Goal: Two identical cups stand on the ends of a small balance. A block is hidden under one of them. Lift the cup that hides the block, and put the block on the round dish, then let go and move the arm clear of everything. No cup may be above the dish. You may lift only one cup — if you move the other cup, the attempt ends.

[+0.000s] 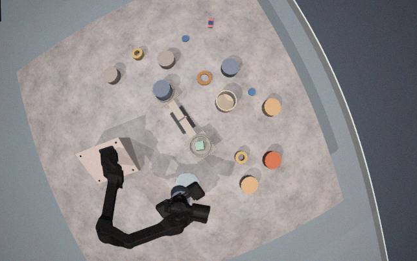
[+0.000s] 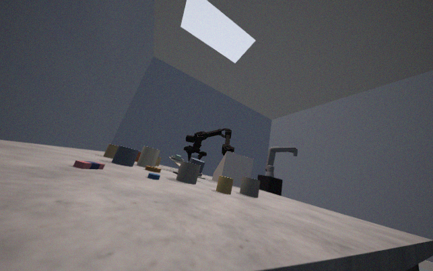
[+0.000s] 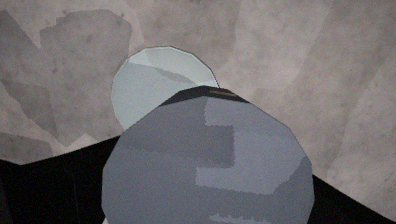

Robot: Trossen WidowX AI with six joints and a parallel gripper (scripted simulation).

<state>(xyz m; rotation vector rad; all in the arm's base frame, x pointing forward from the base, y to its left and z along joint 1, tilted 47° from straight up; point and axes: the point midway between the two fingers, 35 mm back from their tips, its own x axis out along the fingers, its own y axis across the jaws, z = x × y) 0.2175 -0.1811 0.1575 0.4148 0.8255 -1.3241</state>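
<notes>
My gripper tip is 160 mm to the right of the green block and 130 mm short of it. Round my gripper tip: pale blue round dish 90 mm below, 30 mm ahead, 20 mm to the left; balance beam 280 mm to the left, 90 mm ahead, 50 mm below; beige cup 300 mm to the left, 270 mm ahead, 50 mm below.
</notes>
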